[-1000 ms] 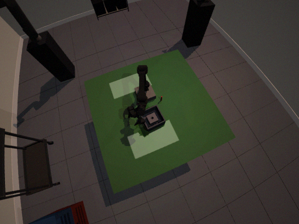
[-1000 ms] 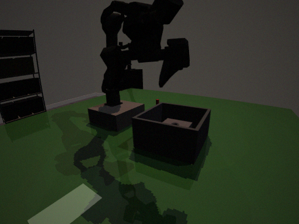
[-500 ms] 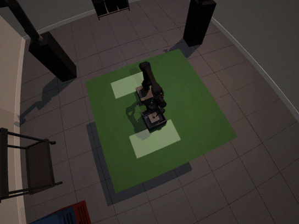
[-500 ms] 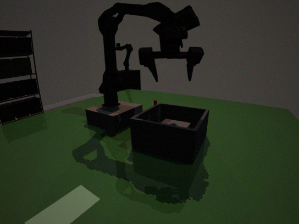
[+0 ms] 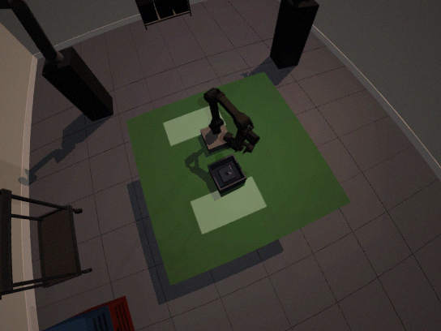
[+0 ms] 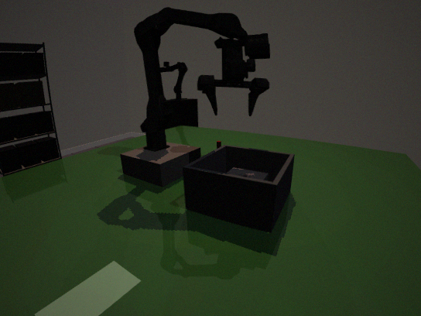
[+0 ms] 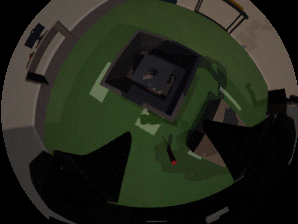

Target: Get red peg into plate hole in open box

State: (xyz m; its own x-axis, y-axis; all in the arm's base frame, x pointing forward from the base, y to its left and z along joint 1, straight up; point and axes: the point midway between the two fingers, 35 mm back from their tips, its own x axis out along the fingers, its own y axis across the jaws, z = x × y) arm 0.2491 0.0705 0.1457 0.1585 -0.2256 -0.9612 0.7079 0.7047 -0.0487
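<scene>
My gripper tip is 140 mm above the red peg, 100 mm past it and 70 mm to the right of it. From my gripper tip the other things lie so: dark box: 150 mm below, 90 mm to the right, 90 mm ahead; then pale plate: 130 mm below, 90 mm to the right, 90 mm ahead.
</scene>
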